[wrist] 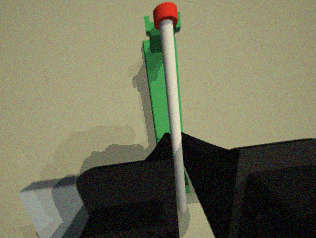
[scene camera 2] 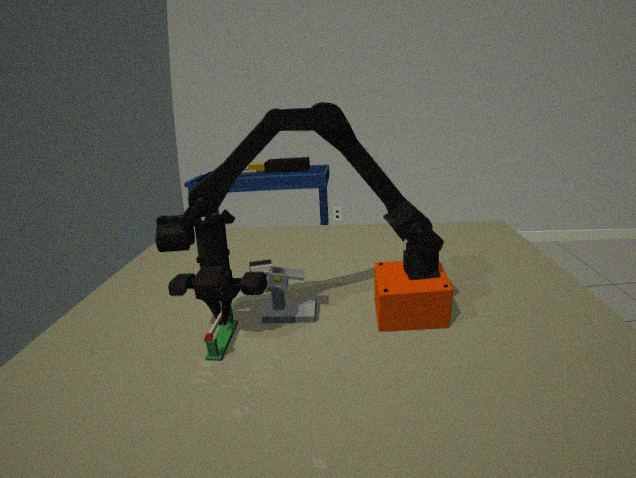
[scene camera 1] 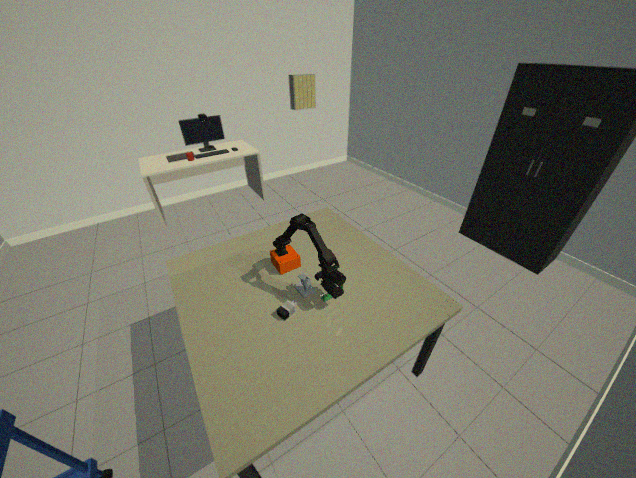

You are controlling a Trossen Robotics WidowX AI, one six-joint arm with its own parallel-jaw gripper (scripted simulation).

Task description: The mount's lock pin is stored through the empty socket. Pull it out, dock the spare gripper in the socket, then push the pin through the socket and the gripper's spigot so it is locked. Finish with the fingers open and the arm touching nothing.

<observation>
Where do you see a socket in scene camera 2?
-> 277,310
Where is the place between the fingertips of my gripper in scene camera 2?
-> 223,324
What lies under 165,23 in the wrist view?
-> A lock pin.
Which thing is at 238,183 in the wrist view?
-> My gripper.
</observation>
